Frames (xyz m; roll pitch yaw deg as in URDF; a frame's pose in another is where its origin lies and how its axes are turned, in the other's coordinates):
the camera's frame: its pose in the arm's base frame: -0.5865 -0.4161 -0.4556 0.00 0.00 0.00
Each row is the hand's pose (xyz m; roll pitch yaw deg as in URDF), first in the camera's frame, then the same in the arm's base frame.
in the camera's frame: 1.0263 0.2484 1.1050 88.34 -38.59 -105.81
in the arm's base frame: 0.4398 -0.1677 0.6494 88.34 -38.59 -105.81
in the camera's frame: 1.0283 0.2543 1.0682 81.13 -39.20 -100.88
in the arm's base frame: 0.4418 -0.1618 0.6126 81.13 -39.20 -100.88
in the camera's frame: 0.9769 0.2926 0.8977 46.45 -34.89 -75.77
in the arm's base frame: 0.3904 -0.1235 0.4421 46.45 -34.89 -75.77
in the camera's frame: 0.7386 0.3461 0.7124 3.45 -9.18 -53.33
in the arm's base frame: 0.1521 -0.0700 0.2568 3.45 -9.18 -53.33
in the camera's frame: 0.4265 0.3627 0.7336 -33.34 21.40 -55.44
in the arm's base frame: -0.1600 -0.0534 0.2780 -33.34 21.40 -55.44
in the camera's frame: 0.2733 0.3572 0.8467 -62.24 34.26 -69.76
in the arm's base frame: -0.3132 -0.0589 0.3911 -62.24 34.26 -69.76
